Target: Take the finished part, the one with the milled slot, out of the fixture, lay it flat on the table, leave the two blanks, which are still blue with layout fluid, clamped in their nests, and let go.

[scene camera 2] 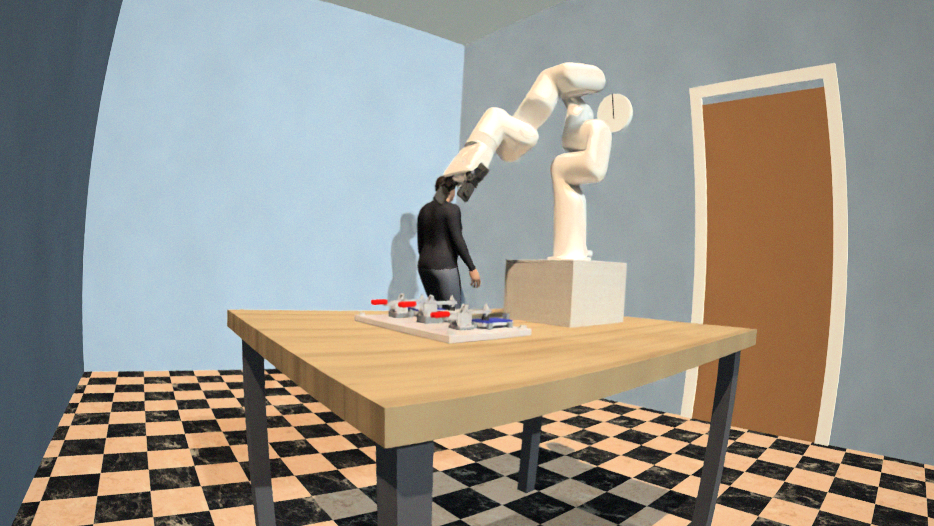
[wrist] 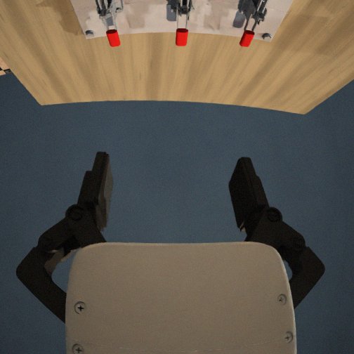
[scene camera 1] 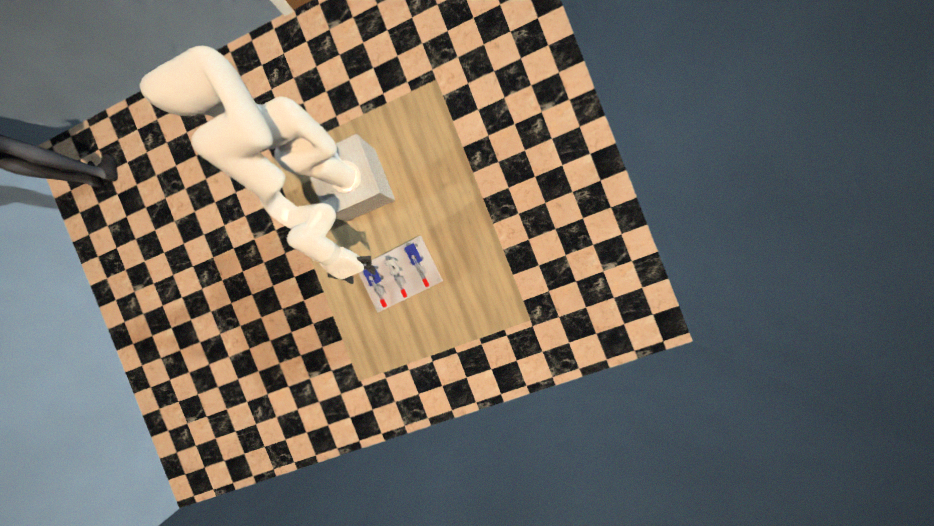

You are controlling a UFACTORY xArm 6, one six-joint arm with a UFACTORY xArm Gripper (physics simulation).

I see my gripper [scene camera 2: 449,200] and a fixture plate [scene camera 1: 414,284].
My gripper shows as well in the wrist view [wrist: 173,168] and in scene camera 1 [scene camera 1: 363,276]. The fixture plate shows as well in scene camera 2 [scene camera 2: 437,332].
